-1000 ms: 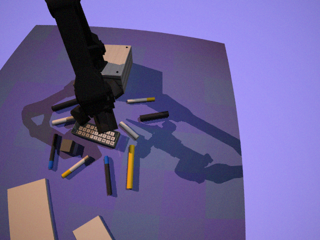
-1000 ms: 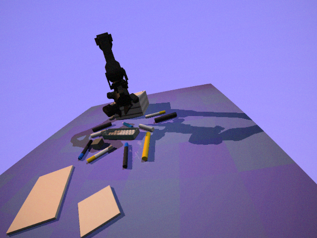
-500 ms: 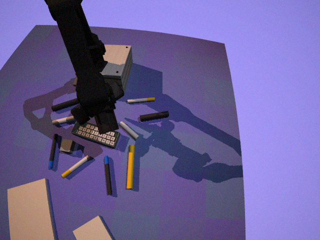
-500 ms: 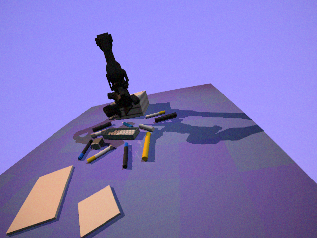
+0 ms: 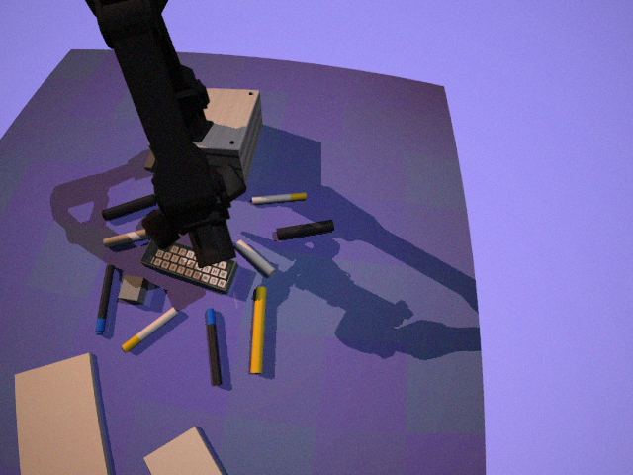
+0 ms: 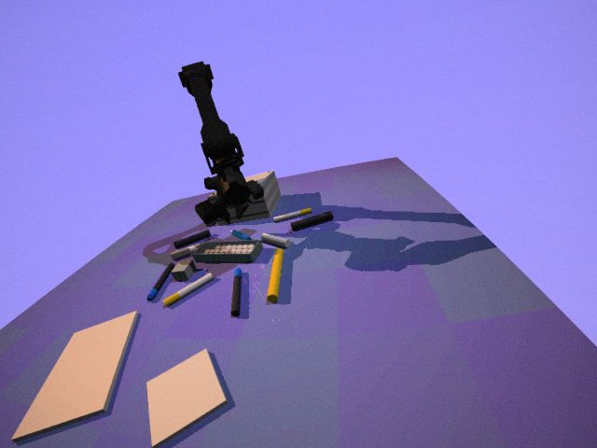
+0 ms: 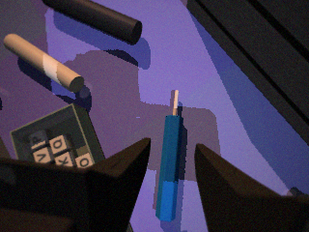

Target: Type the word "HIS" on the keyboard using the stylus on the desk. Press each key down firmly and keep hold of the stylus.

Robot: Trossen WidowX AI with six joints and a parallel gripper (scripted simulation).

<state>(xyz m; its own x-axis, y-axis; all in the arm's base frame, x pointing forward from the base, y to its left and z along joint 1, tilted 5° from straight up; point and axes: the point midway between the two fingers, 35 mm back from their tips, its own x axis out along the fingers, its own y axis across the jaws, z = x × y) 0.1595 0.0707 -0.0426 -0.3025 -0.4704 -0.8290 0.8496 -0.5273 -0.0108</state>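
Now: gripper tip 1 cm past the blue stylus, 1 cm to the left of it and 5 cm above it. Also, from my gripper tip: small cube: 18 cm ahead, 7 cm to the right, 4 cm below; then yellow marker: 18 cm ahead, 20 cm to the left, 4 cm below.
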